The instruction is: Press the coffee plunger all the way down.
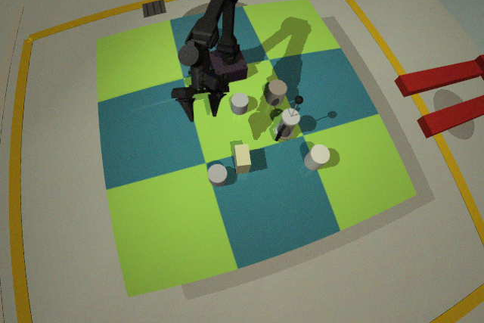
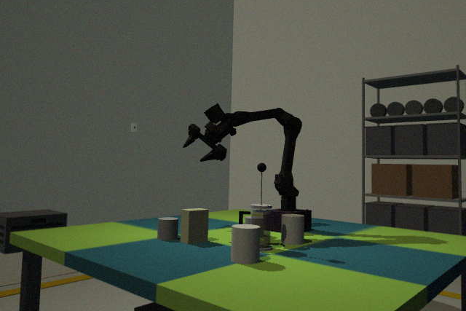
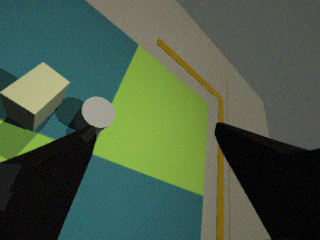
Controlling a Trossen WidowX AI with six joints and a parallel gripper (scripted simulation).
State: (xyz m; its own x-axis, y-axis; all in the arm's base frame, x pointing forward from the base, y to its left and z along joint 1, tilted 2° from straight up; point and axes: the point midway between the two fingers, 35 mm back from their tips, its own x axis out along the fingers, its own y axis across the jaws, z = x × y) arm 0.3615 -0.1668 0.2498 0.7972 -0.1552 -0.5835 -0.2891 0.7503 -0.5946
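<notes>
Now: the coffee press 10 mm behind my gripper tip, 320 mm to the left of it and 180 mm below it.
</notes>
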